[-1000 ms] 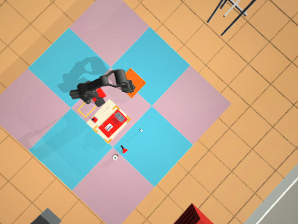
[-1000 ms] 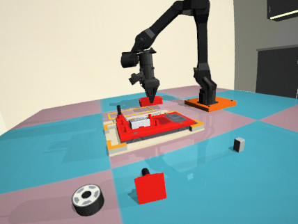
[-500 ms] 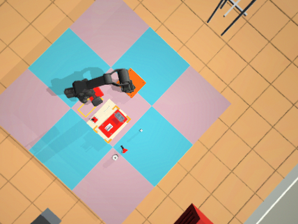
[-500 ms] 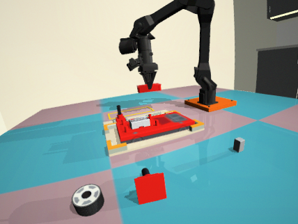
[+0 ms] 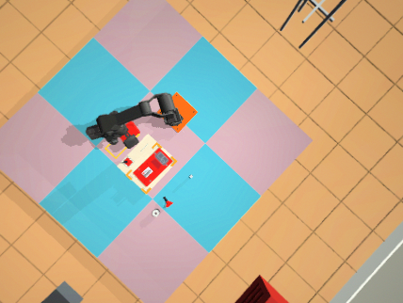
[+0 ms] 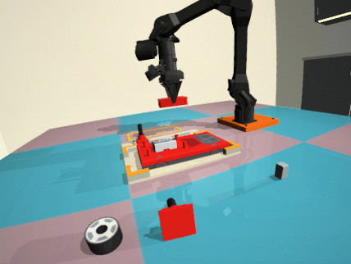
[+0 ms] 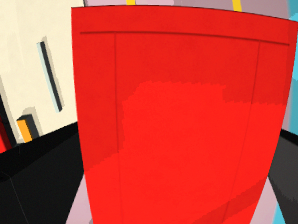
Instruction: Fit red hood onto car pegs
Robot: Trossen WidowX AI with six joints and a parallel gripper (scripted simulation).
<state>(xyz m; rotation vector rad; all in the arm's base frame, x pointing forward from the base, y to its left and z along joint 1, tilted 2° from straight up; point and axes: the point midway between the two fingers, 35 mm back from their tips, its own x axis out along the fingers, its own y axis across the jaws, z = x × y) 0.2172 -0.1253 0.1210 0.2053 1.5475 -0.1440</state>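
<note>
My gripper tip is now 21 cm to the right of the grey engine block, 11 cm short of it and 8 cm above it. Round my gripper tip: red hood: 1 cm above; then black-and-white wheel: 39 cm to the left, 25 cm ahead, 9 cm below.
</note>
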